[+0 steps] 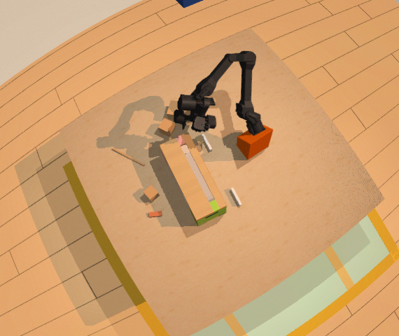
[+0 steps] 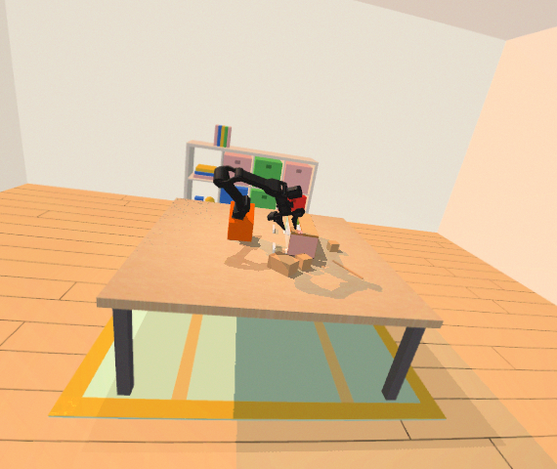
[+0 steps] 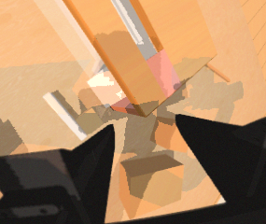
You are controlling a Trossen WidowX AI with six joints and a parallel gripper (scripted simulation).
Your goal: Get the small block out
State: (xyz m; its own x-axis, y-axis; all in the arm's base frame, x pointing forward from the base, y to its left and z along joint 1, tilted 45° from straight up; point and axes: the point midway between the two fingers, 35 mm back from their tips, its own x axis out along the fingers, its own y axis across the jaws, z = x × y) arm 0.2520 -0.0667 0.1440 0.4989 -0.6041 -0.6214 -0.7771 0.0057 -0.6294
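Right now my gripper tip is 40 mm past the tan block, 10 mm to the right of it and 120 mm above it. Also, from my gripper tip: thin stick: 310 mm ahead, 90 mm to the right, 140 mm below; then wooden box: 50 mm ahead, 190 mm to the left, 80 mm below.
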